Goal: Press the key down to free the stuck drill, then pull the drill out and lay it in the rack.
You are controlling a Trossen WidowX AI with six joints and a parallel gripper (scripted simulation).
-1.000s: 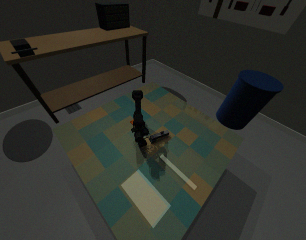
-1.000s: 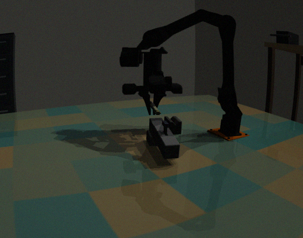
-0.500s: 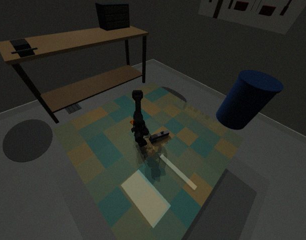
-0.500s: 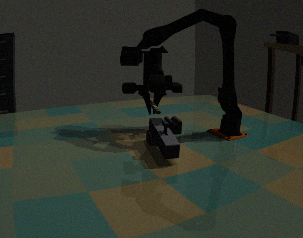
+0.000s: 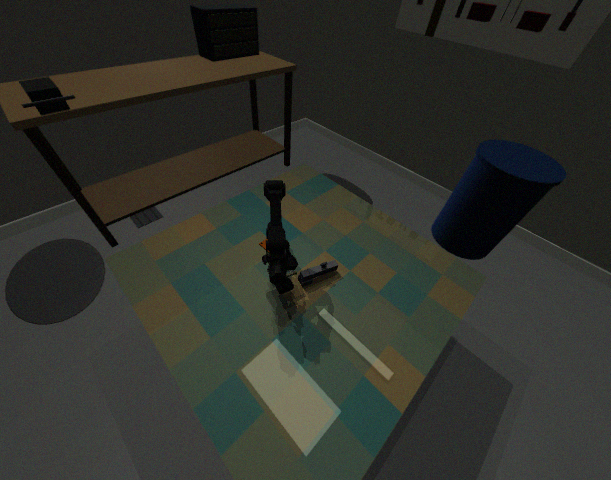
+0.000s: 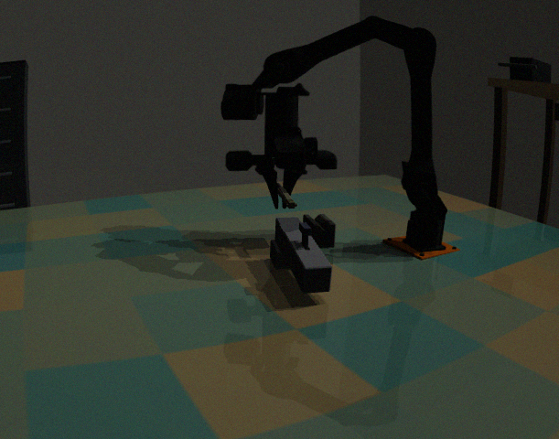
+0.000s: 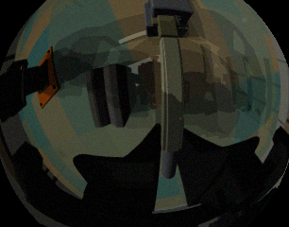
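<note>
Now: gripper tip 6 cm past the dark rack, 4 cm to the right of it and 4 cm above it. From my gripper tip the other things lie so: short key 22 cm to the left, 4 cm ahead; drill 4 cm to the left, 3 cm above; long grey block 19 cm to the left, 4 cm ahead, 2 cm below.
</note>
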